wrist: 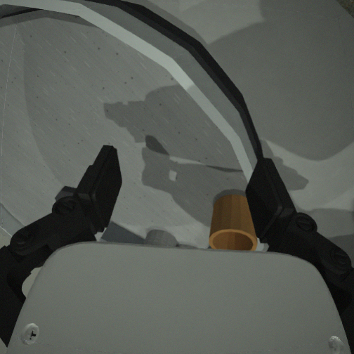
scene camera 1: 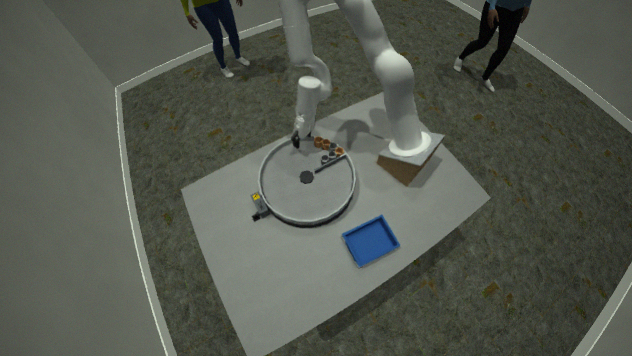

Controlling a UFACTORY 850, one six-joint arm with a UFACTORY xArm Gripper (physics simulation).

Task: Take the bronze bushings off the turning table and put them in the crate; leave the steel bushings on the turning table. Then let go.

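My gripper (scene camera 1: 302, 139) (wrist: 185, 168) is open and empty above the far edge of the turning table (scene camera 1: 290, 205) (wrist: 65, 100). In the wrist view one bronze bushing (wrist: 233, 217) stands beside the right finger, on the inner side. In the scene view three bronze bushings (scene camera 1: 318, 142) (scene camera 1: 326, 144) (scene camera 1: 339, 151) stand near the rim, right of the gripper. Three steel bushings (scene camera 1: 333, 146) (scene camera 1: 332, 155) (scene camera 1: 324, 159) stand close among and in front of them. A grey bushing (wrist: 161, 237) is partly hidden by the gripper body in the wrist view. The blue crate (scene camera 1: 371, 241) is empty.
A dark bar (scene camera 1: 330, 164) lies across the turning table beside the steel bushings, and a dark hub (scene camera 1: 306, 177) is at its centre. A raised rim (wrist: 202, 97) runs around it. A grey device (scene camera 1: 259, 204) is at its left. The arm's wedge base (scene camera 1: 397, 169) stands right. Two people stand beyond.
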